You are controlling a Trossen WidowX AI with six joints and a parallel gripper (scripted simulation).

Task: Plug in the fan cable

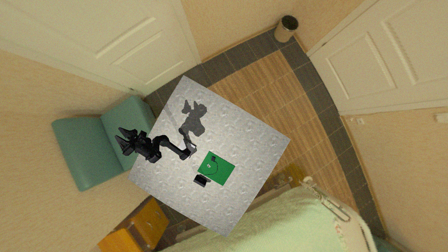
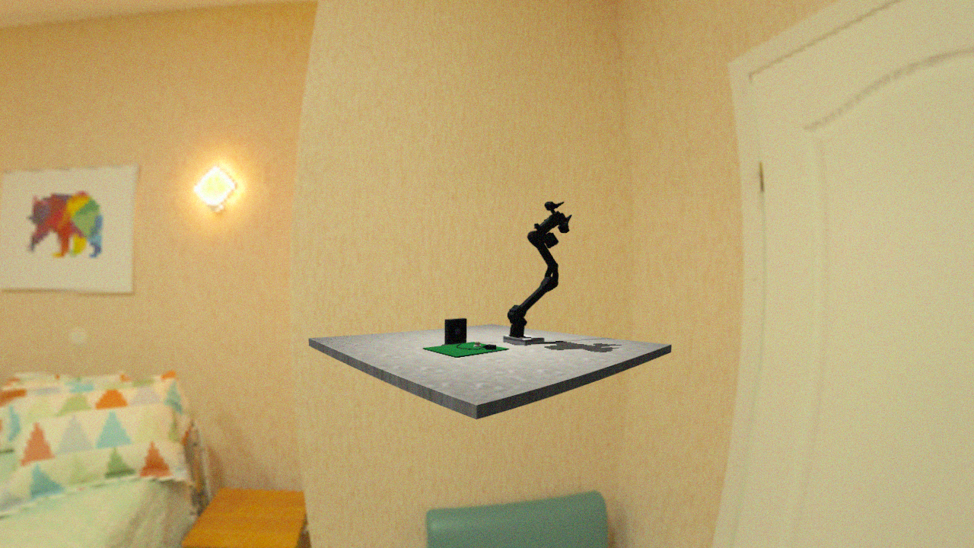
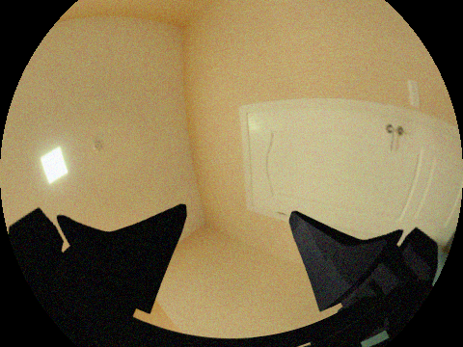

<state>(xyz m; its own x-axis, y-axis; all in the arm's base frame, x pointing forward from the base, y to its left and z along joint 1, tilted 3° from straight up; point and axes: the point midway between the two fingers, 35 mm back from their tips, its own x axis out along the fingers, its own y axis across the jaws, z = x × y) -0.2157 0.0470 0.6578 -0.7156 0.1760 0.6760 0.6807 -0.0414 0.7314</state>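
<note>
The dark plug lies 68 cm below my gripper tip, 51 cm ahead of it and 5 cm to the left of it. Also, from my gripper tip: black fan (64 cm below, 56 cm ahead, 18 cm to the right); green board (71 cm below, 61 cm ahead, 1 cm to the right); fan header (69 cm below, 53 cm ahead, 3 cm to the right).
</note>
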